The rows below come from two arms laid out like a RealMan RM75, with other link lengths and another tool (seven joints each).
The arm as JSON. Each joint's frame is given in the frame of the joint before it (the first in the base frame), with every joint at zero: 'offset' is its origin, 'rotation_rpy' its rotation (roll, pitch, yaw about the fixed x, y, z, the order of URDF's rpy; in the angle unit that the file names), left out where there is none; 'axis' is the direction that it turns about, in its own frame. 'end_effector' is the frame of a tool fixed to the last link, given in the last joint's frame.
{
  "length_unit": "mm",
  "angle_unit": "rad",
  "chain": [
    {
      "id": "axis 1",
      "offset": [
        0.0,
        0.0,
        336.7
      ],
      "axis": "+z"
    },
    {
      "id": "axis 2",
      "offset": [
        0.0,
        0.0,
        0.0
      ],
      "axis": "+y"
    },
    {
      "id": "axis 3",
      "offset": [
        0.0,
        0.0,
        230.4
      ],
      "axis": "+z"
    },
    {
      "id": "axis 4",
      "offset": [
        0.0,
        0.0,
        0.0
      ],
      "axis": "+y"
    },
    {
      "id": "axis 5",
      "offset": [
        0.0,
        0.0,
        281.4
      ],
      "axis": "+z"
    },
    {
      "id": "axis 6",
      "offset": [
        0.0,
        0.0,
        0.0
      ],
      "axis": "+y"
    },
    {
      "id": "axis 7",
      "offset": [
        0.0,
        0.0,
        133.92
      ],
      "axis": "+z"
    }
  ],
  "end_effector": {
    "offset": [
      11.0,
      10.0,
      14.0
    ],
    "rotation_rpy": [
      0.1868,
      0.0,
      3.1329
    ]
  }
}
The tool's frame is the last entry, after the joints.
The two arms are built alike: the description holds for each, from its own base.
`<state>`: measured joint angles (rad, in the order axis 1, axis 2, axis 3, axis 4, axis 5, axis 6, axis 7); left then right.
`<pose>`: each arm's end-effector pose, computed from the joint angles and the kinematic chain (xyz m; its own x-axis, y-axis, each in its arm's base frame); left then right.
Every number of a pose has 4 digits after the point.
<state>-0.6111 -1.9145 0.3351 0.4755 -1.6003 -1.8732 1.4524 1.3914 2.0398 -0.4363 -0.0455 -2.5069 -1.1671 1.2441</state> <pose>-0.2502 0.3825 0.2562 -0.2053 -0.2425 -0.9482 -0.3628 0.9186 -0.1564 0.0606 0.4482 -0.0317 -0.9777 -0.0943 0.1875 -0.1235 0.9808 -0.1511</pose>
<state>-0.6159 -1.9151 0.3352 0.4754 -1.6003 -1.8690 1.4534 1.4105 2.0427 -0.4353 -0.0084 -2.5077 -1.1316 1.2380</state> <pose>-0.2486 0.3842 0.2559 -0.2061 -0.2409 -0.9484 -0.3619 0.9193 -0.1549 0.0569 0.4438 -0.0418 -0.9790 -0.0983 0.1786 -0.1266 0.9799 -0.1544</pose>
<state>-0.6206 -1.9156 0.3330 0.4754 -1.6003 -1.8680 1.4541 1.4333 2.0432 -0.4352 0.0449 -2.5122 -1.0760 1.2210</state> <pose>-0.2470 0.3855 0.2560 -0.2058 -0.2381 -0.9492 -0.3587 0.9208 -0.1532 0.0550 0.4387 -0.0543 -0.9811 -0.1112 0.1581 -0.1354 0.9791 -0.1515</pose>
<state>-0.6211 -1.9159 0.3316 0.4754 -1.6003 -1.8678 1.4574 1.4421 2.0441 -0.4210 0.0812 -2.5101 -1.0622 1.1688</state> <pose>-0.2469 0.3855 0.2561 -0.2065 -0.2344 -0.9499 -0.3581 0.9216 -0.1496 0.0535 0.4316 -0.0626 -0.9750 -0.1458 0.1675 -0.1729 0.9717 -0.1608</pose>
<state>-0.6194 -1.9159 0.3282 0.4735 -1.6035 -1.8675 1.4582 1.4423 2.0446 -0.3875 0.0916 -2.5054 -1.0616 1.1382</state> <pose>-0.2479 0.3850 0.2566 -0.2010 -0.2309 -0.9520 -0.3602 0.9212 -0.1473 0.0488 0.4298 -0.0648 -0.9677 -0.1544 0.1993 -0.1866 0.9702 -0.1544</pose>
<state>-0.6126 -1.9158 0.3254 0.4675 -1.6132 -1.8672 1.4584 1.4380 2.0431 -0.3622 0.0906 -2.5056 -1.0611 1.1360</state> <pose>-0.2510 0.3833 0.2572 -0.1874 -0.2272 -0.9556 -0.3665 0.9188 -0.1466 0.0467 0.4312 -0.0638 -0.9651 -0.1428 0.2195 -0.1769 0.9736 -0.1443</pose>
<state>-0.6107 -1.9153 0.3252 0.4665 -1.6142 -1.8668 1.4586 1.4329 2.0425 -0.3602 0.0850 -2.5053 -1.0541 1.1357</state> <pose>-0.2518 0.3828 0.2573 -0.1859 -0.2269 -0.9560 -0.3687 0.9180 -0.1462 0.0484 0.4339 -0.0624 -0.9659 -0.1402 0.2177 -0.1714 0.9763 -0.1319</pose>
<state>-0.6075 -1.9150 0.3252 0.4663 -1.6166 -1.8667 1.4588 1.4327 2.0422 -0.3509 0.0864 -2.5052 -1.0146 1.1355</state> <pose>-0.2530 0.3821 0.2577 -0.1838 -0.2256 -0.9567 -0.3713 0.9171 -0.1449 0.0489 0.4394 -0.0628 -0.9685 -0.1350 0.2091 -0.1578 0.9828 -0.0964</pose>
